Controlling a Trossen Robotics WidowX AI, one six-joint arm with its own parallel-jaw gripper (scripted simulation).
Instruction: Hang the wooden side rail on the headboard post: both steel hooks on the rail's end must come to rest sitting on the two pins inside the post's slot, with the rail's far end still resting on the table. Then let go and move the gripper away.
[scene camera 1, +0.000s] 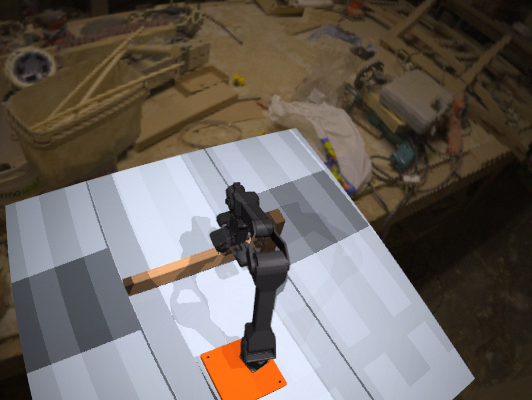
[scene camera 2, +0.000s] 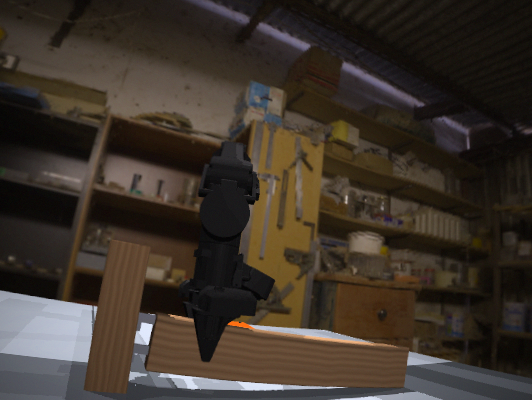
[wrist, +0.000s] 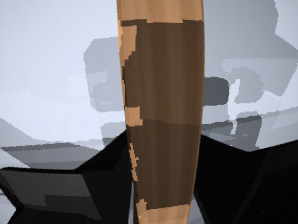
Scene:
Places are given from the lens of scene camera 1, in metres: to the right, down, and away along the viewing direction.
my gripper (scene camera 1: 234, 252): -0.10, 0.17, 1.18
wooden side rail (scene camera 1: 161, 275): -0.31, 0.22, 1.05

